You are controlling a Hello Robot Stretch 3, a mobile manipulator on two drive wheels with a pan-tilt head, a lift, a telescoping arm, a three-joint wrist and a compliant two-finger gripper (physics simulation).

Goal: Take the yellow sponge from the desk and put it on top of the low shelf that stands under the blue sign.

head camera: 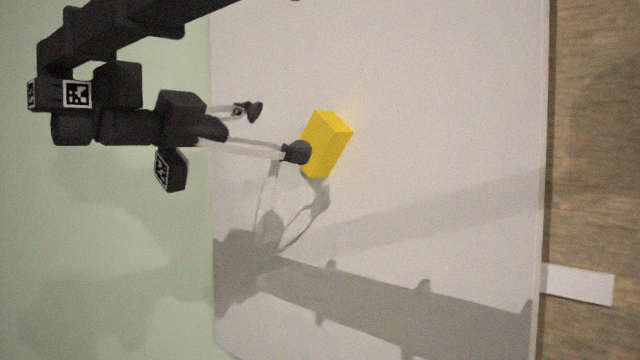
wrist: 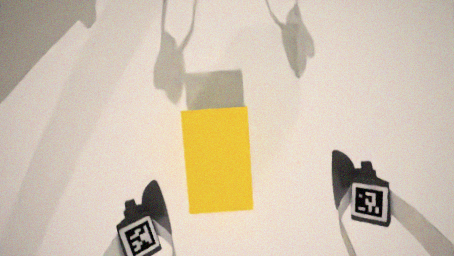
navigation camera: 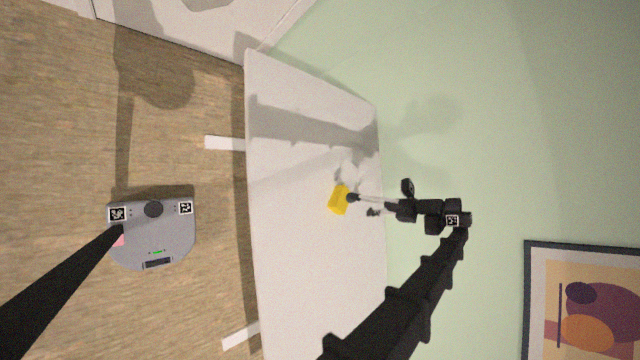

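Pixels of known places: gripper, between the fingertips: [head camera: 284,131] [wrist: 247,186] [navigation camera: 356,205]; robot's base, origin of its link: [navigation camera: 153,208].
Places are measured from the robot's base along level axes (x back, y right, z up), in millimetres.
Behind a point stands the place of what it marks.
Note:
The yellow sponge [head camera: 327,145] @[x -2, y 553, z 765 mm] [navigation camera: 339,200] @[x 0, y 560, z 765 mm] [wrist: 217,160] @[x -1, y 590, z 766 mm] lies on the white desk [head camera: 450,100] @[x 62, y 355, z 720 mm] [navigation camera: 310,280] @[x 276, y 425, z 720 mm] [wrist: 400,100] @[x 103, y 795, z 721 mm]. In the wrist view its long sides run roughly up and down the frame. My gripper [head camera: 277,132] @[x 21, y 601, z 816 mm] [navigation camera: 363,205] @[x 21, y 601, z 816 mm] [wrist: 247,186] @[x 21, y 601, z 816 mm] is open and empty, above the desk on the wall side of the sponge. In the wrist view one finger stands to the left and the other to the right of the sponge, with a wider gap on the right. The low shelf and the blue sign do not show.
The green wall [head camera: 125,280] @[x -309, y 1050, z 919 mm] [navigation camera: 475,125] @[x -281, y 1049, z 1183 mm] rises behind the desk. A framed picture [navigation camera: 590,300] @[x 405, y 1016, z 1502 mm] hangs on it. My base [navigation camera: 175,235] @[x 128, y 78, z 160 mm] stands on the wood floor [head camera: 595,150] @[x -11, y 324, z 0 mm] [navigation camera: 60,125] @[x -396, y -345, z 0 mm] in front of the desk. White desk legs [navigation camera: 220,142] stick out below the front edge.

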